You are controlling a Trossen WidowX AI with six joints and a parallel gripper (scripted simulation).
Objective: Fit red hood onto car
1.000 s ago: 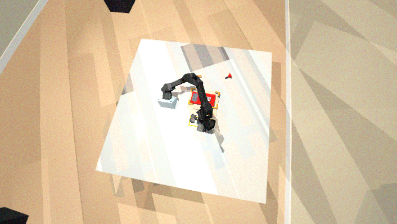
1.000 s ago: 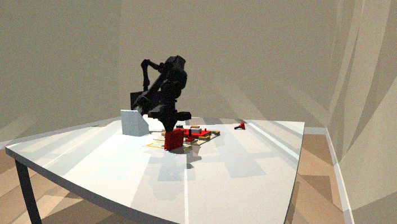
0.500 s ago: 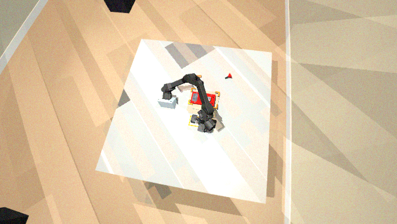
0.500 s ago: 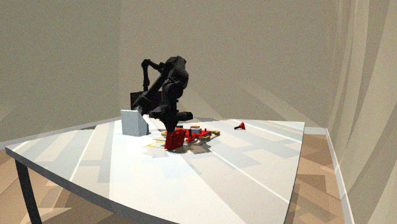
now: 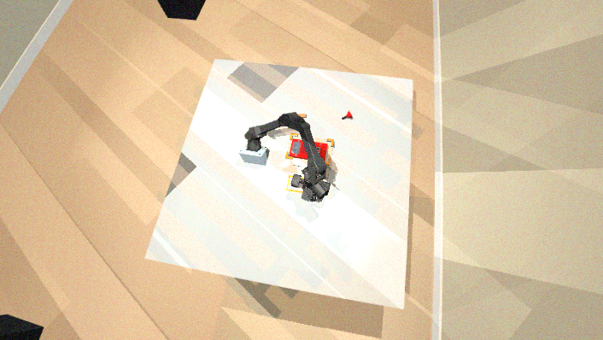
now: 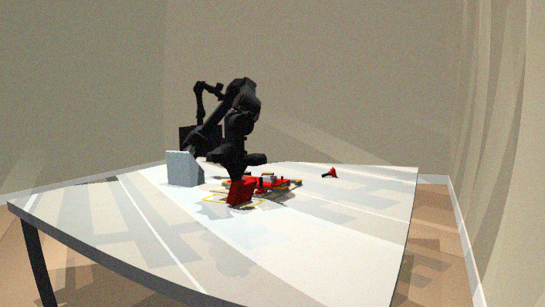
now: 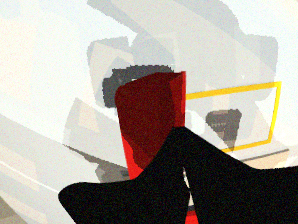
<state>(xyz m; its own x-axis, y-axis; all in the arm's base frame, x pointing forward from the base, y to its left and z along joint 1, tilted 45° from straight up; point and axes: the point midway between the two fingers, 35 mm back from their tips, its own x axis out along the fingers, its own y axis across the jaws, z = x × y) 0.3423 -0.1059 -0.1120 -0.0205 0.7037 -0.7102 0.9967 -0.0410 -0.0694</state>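
Now: gripper tip 1 cm short of the red hood, 1 cm to the right of it and 1 cm above it. Round my gripper tip: jig: 5 cm behind, 22 cm to the left, 4 cm below.
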